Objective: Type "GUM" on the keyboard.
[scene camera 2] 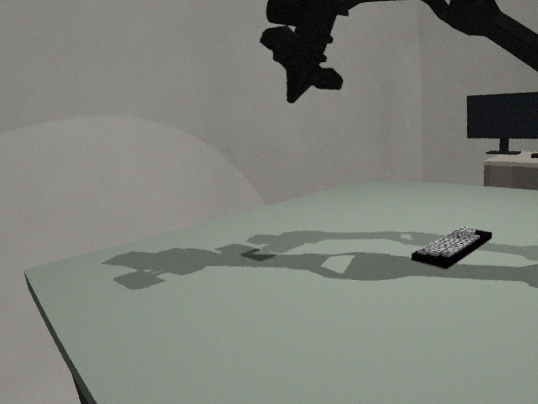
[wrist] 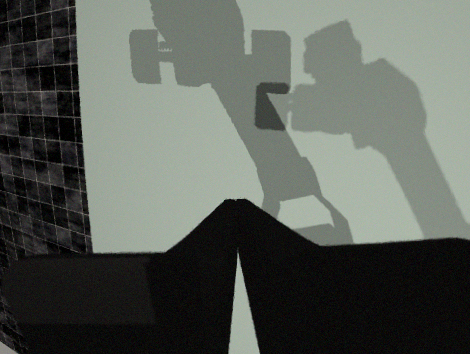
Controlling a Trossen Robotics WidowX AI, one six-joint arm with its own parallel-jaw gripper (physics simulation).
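Places are measured from the arm's base along level axes (x ahead, y right, z down), in millimetres.
Where they show: gripper, fingertip midpoint: (scene camera 2: 290, 102) (wrist: 235, 209).
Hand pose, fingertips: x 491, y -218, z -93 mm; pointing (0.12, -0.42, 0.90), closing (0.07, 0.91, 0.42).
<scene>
After its pixels a point has its place.
The keyboard (scene camera 2: 447, 245) {z 167, x 249, y -93 mm}, black with pale keys, lies flat on the pale green table (scene camera 2: 240, 330) {z 185, x 350, y -474 mm} at the right in the scene view. It does not show in the wrist view, and its single letters are too small to read. My black gripper (scene camera 2: 291, 101) {z -93, x 491, y -218 mm} (wrist: 235, 209) {z -93, x 491, y -218 mm} is shut with its fingertips together and nothing between them. It points down and hangs high above the table, well to the left of the keyboard in the scene view, touching nothing.
Shadows of the arm lie across the table and around the keyboard. A monitor (scene camera 2: 502, 116) stands on a cabinet (scene camera 2: 507, 175) behind the table at the right. The table's left edge shows in the scene view. In the wrist view a dark tiled floor (wrist: 40, 125) lies beyond the table's edge.
</scene>
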